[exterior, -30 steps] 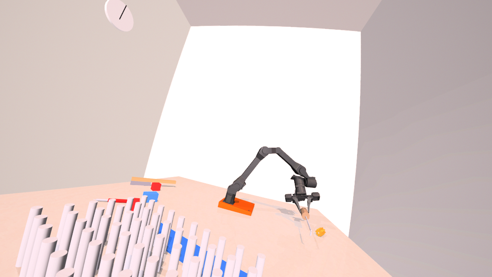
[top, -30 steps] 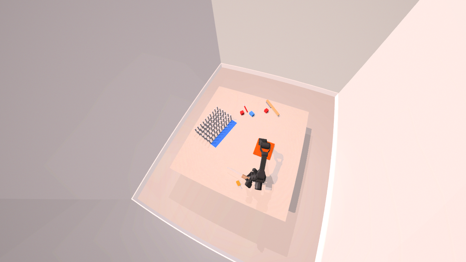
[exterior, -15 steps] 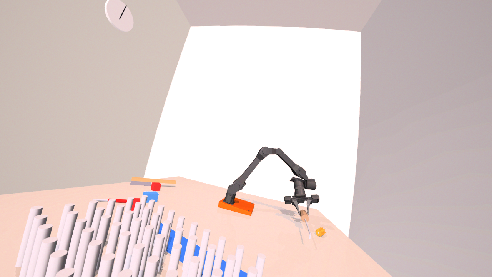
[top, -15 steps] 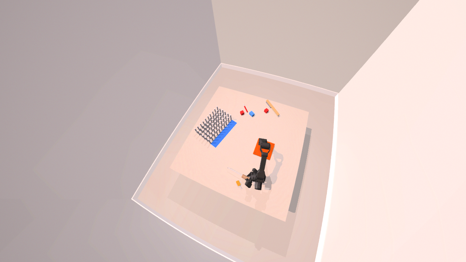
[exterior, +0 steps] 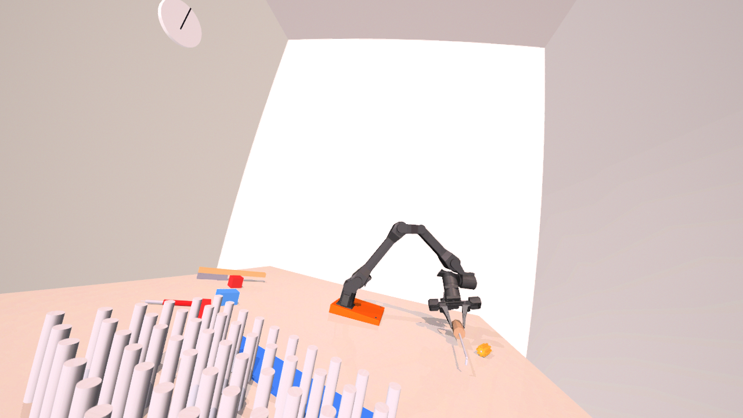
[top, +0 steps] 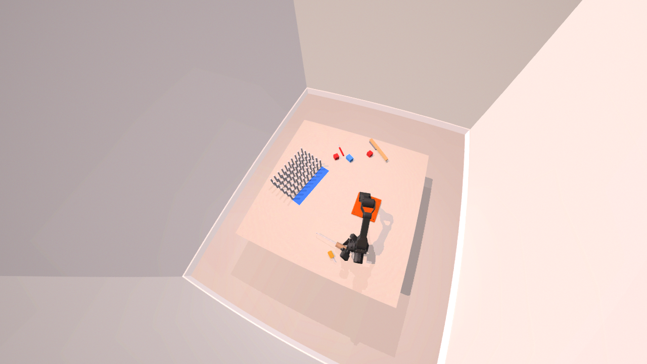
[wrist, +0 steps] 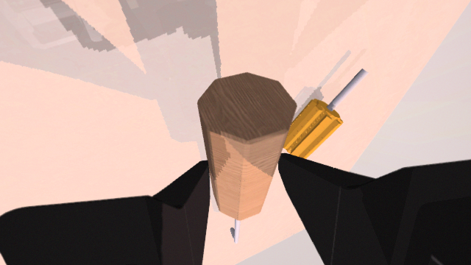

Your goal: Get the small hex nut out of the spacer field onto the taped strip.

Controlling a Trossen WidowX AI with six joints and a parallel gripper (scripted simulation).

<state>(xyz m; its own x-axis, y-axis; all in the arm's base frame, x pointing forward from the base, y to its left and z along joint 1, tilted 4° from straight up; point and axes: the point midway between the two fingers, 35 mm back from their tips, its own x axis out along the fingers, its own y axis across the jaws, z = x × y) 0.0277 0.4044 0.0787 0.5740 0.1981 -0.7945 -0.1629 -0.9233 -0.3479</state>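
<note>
My gripper tip is 8 cm to the right of the orange toothed piece, 5 cm short of it and 3 cm above it. From my gripper tip the other things lie so: blue block (76 cm to the right, 17 cm ahead, 3 cm below); blue taped strip (41 cm ahead, 40 cm to the right, 5 cm below); hook tool (10 cm ahead, 2 cm to the right, 1 cm below).
</note>
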